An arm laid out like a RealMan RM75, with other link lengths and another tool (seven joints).
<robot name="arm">
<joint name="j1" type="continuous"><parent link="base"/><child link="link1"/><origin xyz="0.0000 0.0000 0.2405" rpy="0.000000 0.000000 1.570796"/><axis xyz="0 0 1"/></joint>
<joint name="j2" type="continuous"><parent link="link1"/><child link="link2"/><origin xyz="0.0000 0.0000 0.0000" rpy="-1.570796 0.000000 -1.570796"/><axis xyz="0 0 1"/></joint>
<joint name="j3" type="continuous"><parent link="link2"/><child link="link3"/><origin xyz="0.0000 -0.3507 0.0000" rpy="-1.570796 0.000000 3.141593"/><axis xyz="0 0 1"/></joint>
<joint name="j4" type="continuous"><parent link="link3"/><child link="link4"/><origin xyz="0.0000 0.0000 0.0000" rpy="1.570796 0.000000 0.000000"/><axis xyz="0 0 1"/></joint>
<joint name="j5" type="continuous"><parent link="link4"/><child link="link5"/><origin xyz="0.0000 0.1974 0.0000" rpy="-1.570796 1.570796 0.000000"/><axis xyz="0 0 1"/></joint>
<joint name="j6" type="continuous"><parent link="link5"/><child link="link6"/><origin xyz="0.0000 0.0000 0.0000" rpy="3.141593 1.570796 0.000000"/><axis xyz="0 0 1"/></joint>
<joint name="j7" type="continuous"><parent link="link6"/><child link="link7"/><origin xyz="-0.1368 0.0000 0.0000" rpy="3.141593 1.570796 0.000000"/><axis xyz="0 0 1"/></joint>
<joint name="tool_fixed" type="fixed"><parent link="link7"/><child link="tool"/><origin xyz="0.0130 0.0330 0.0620" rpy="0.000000 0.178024 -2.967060"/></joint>
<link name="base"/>
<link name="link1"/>
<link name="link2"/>
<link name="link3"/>
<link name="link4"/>
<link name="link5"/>
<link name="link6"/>
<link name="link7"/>
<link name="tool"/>
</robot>
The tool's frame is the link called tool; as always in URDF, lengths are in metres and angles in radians. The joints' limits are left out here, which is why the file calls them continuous.
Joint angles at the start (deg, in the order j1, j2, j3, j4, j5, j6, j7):
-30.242 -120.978 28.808 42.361 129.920 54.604 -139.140
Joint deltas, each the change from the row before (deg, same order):
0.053 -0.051 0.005 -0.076 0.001 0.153 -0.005
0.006 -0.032 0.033 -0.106 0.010 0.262 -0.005
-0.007 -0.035 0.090 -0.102 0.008 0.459 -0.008
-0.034 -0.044 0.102 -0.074 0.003 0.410 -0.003
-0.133 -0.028 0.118 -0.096 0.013 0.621 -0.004
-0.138 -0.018 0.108 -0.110 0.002 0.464 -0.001
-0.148 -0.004 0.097 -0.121 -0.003 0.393 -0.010
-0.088 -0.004 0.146 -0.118 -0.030 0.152 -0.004
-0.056 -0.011 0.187 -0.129 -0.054 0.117 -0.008
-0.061 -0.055 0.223 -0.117 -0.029 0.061 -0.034
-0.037 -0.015 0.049 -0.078 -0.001 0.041 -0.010
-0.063 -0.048 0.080 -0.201 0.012 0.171 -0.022
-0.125 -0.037 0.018 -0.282 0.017 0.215 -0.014
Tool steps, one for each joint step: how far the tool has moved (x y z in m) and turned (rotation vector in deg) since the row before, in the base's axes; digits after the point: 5 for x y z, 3 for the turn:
0.00002 -0.00083 -0.00137 -0.189 -0.177 0.020
0.00058 -0.00061 -0.00169 -0.304 -0.221 -0.075
0.00127 -0.00068 -0.00234 -0.484 -0.308 -0.201
0.00150 -0.00039 -0.00217 -0.442 -0.267 -0.228
0.00271 0.00008 -0.00269 -0.618 -0.369 -0.413
0.00233 0.00026 -0.00222 -0.496 -0.292 -0.343
0.00216 0.00040 -0.00191 -0.434 -0.262 -0.307
0.00129 0.00027 -0.00141 -0.278 -0.122 -0.178
0.00109 0.00007 -0.00153 -0.278 -0.118 -0.147
0.00121 0.00005 -0.00193 -0.291 -0.101 -0.131
0.00046 0.00001 -0.00081 -0.124 -0.069 -0.039
0.00098 -0.00035 -0.00222 -0.346 -0.229 -0.073
0.00131 -0.00015 -0.00247 -0.386 -0.310 -0.092

